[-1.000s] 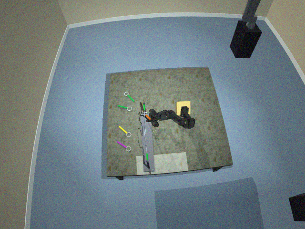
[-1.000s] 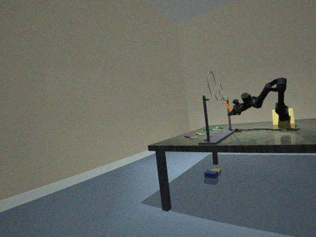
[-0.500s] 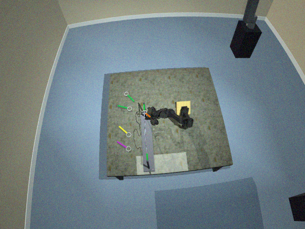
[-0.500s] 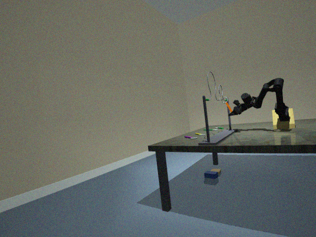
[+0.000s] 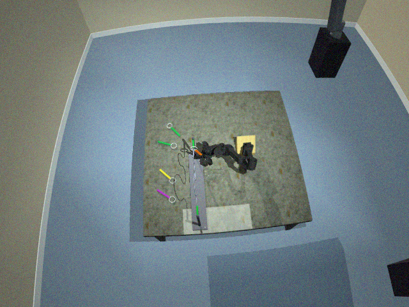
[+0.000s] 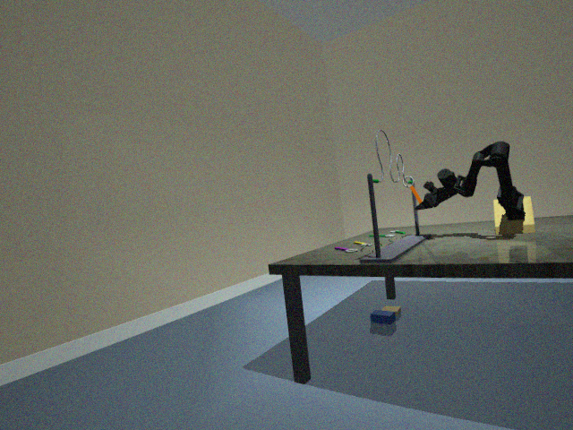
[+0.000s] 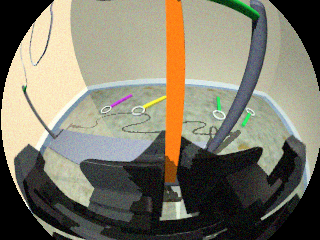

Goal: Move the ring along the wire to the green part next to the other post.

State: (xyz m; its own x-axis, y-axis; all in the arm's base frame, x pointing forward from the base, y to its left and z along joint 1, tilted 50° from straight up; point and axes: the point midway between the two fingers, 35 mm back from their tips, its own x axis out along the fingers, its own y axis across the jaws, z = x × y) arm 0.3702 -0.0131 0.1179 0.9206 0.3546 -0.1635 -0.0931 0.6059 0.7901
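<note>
The orange-handled ring is 9 cm above my gripper tip.
</note>
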